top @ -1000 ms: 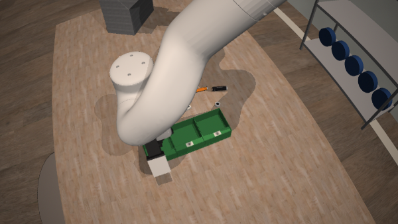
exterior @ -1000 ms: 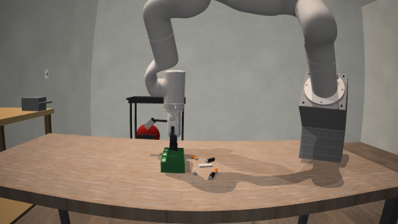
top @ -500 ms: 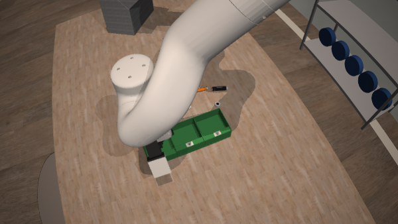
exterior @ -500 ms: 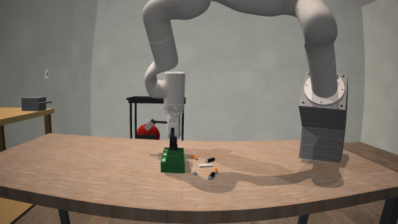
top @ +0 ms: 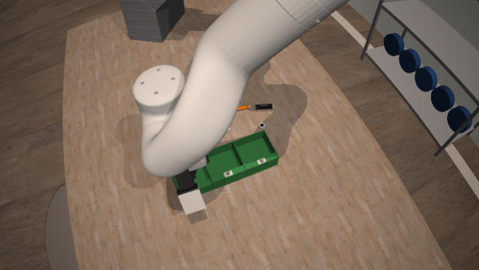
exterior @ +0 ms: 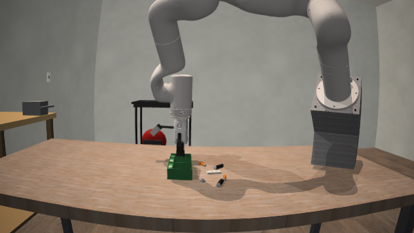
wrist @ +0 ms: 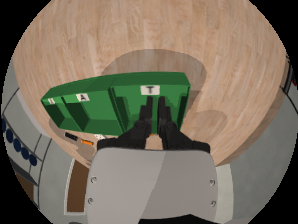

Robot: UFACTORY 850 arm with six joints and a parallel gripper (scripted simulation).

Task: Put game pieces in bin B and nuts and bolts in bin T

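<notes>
The green three-compartment bin row is 90 mm to the left of my hand, 20 mm below it and 10 mm behind it. Round my hand: orange battery (90 mm behind, 30 mm below, 10 mm to the left); then grey nut (210 mm to the left, 110 mm behind, 30 mm below); then white domino (140 mm behind, 110 mm to the left, 30 mm below).
</notes>
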